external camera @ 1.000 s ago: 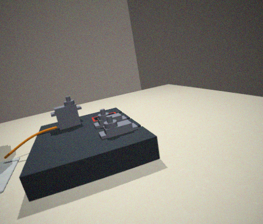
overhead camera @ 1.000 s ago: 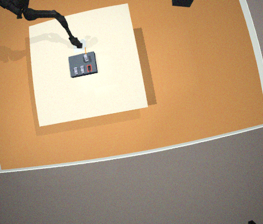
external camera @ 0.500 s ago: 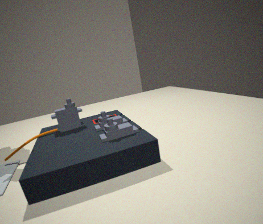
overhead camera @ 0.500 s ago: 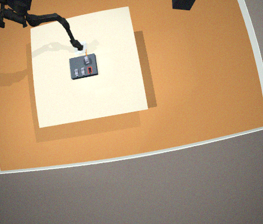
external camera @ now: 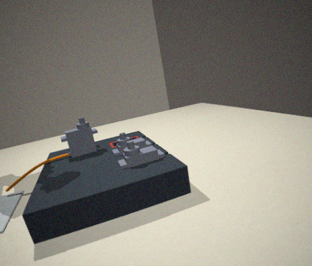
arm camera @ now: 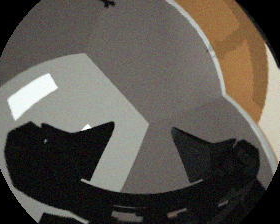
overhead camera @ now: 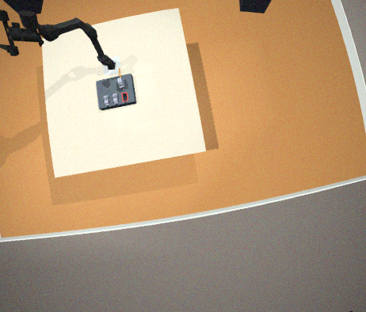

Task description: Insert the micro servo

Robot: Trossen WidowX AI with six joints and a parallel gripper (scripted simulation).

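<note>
The dark deck lies 640 mm below my gripper tip and 360 mm to the left of it.
</note>
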